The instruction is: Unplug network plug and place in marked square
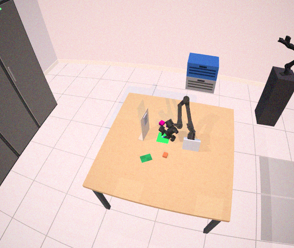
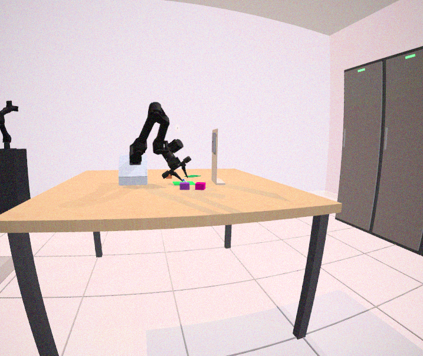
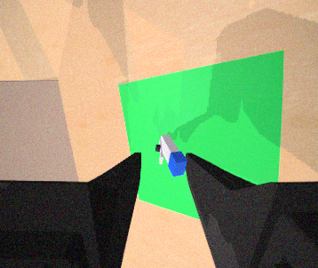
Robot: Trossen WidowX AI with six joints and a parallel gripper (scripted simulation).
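Now: gripper tip 10 mm above the blue network plug. From my gripper tip the other things lie so: purple cube: 40 mm behind, 160 mm to the right, 10 mm below; then bright green marked square: 10 mm behind, 20 mm below; then magenta cube: 40 mm ahead, 170 mm to the right, 10 mm below.
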